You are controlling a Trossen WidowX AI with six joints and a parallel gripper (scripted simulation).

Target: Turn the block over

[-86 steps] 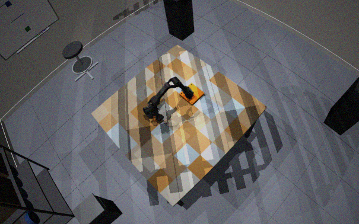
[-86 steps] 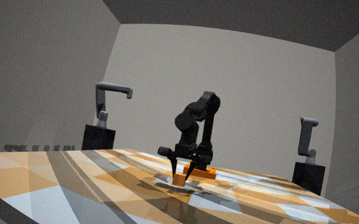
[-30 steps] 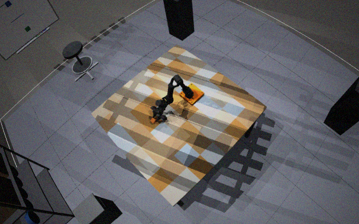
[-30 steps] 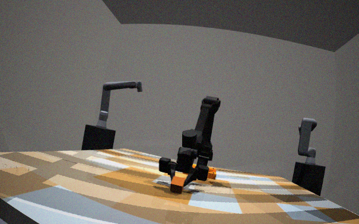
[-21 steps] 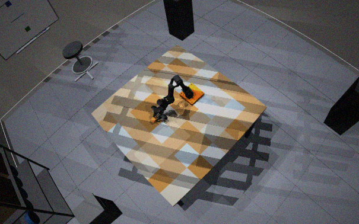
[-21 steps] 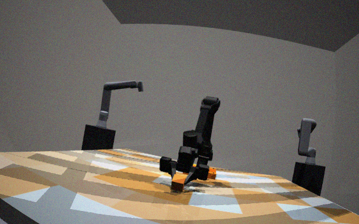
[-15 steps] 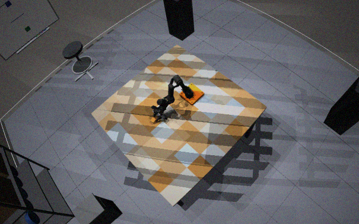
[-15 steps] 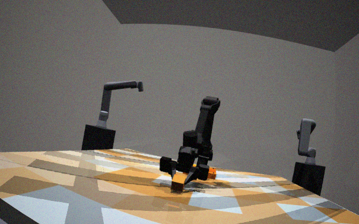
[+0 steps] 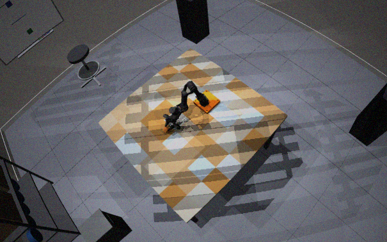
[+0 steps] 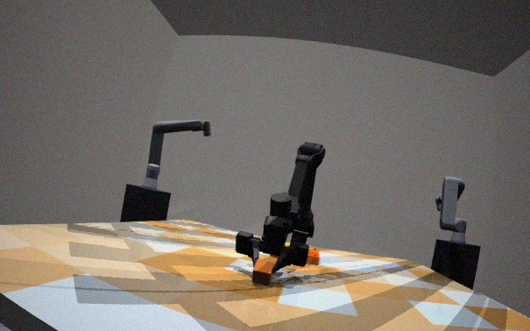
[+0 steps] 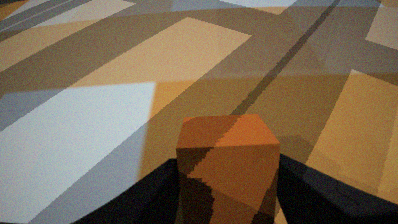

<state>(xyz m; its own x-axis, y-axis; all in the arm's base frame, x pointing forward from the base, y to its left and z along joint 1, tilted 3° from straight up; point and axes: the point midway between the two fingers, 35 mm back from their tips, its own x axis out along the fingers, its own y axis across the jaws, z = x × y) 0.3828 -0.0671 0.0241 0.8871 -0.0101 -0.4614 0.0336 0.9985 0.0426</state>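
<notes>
Now: the orange block 1 cm below my gripper tip.
</notes>
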